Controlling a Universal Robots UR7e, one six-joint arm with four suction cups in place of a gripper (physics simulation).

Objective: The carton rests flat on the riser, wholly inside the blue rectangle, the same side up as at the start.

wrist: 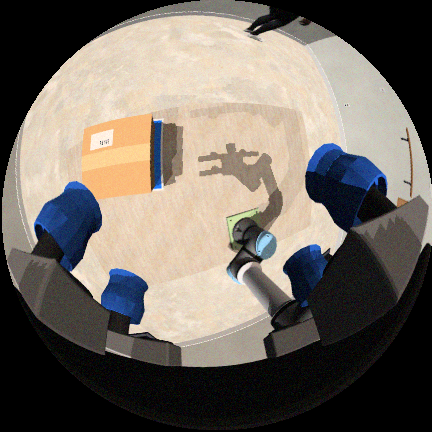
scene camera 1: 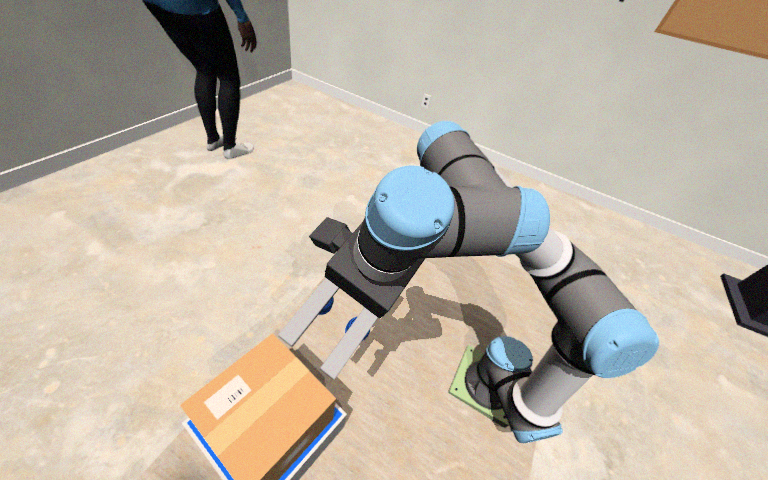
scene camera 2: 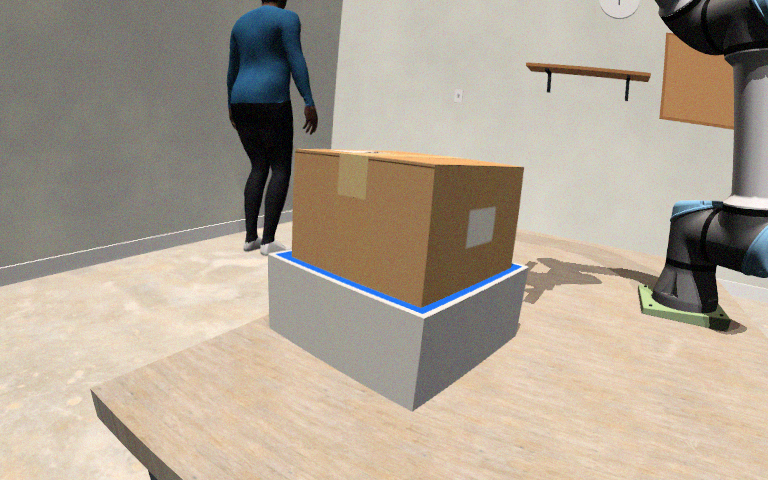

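The brown carton (scene camera 1: pixel 266 396) (scene camera 2: pixel 362 226) (wrist: pixel 117 177) sits upright and flat on the grey riser (scene camera 2: pixel 339 328), its taped top with a white barcode label facing up. The blue rectangle (scene camera 1: pixel 209 448) (scene camera 2: pixel 423 310) (wrist: pixel 158 155) shows as a strip along the carton's two near sides in the second scene view; the carton's base is inside those lines. Its far edges are hidden behind the carton. My gripper (scene camera 1: pixel 341 316) (wrist: pixel 210 245) is open, its blue suction cups touching nothing. It is in the air, to the arm-base side of the carton and apart from it.
The riser stands on a wooden table (scene camera 2: pixel 283 424). The arm's green base plate (scene camera 1: pixel 459 376) (scene camera 2: pixel 679 316) (wrist: pixel 232 220) is on the robot side of the table. A person (scene camera 1: pixel 218 62) (scene camera 2: pixel 266 73) stands behind, near the grey wall. A wall shelf (scene camera 2: pixel 589 71) hangs at the back.
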